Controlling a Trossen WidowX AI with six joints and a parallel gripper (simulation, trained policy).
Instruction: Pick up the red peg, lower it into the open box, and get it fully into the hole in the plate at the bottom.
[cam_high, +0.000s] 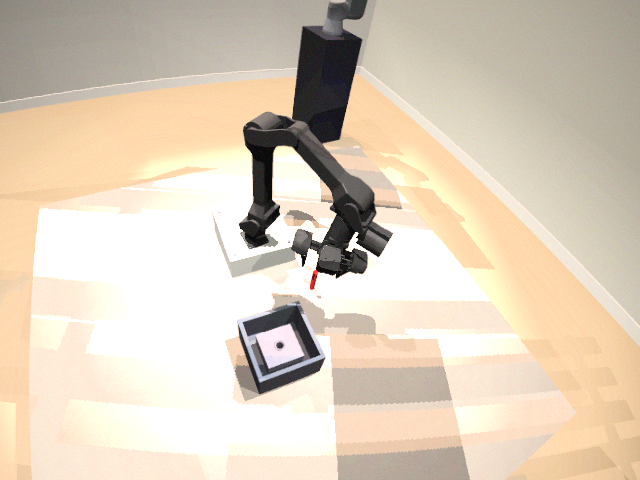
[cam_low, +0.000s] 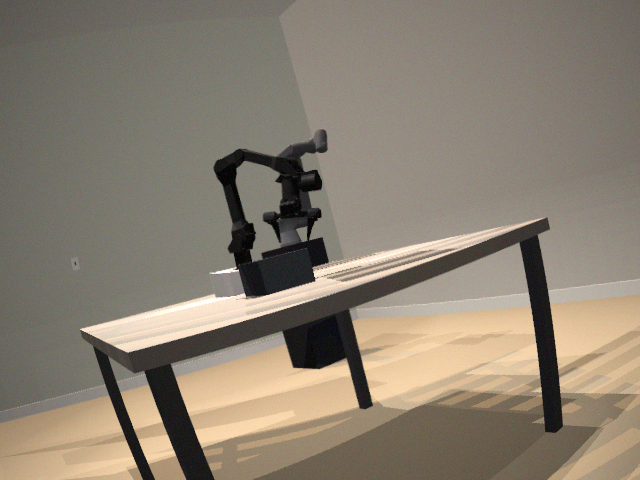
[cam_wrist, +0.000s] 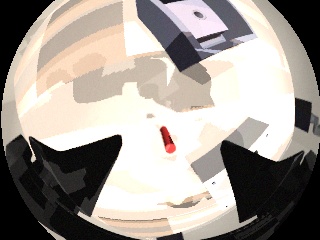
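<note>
My gripper tip is now 30 mm past the red peg, 10 mm to the right of it and 90 mm above it. The rest, counted from my gripper tip: dark box: 100 mm ahead, 170 mm to the right, 100 mm below; grey plate: 100 mm ahead, 170 mm to the right, 80 mm below.
</note>
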